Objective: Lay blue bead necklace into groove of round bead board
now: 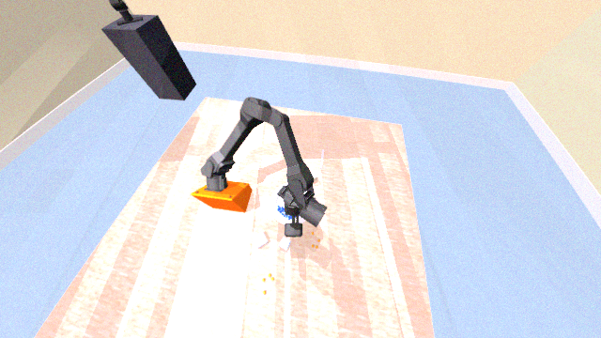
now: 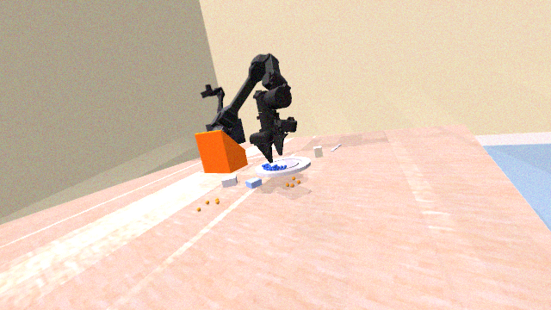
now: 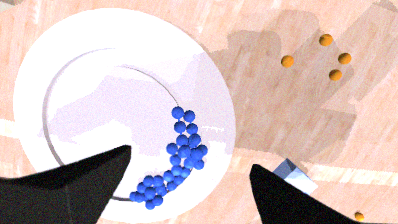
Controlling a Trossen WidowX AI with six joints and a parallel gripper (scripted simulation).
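Now: the round white bead board 6 cm to the left of my gripper tip, 4 cm below it and 2 cm behind it. Round my gripper tip: white block (12 cm behind, 11 cm to the right, 4 cm below); then light blue cube (11 cm to the right, 4 cm below, 2 cm behind); then beige cube (20 cm to the left, 7 cm ahead, 3 cm below).
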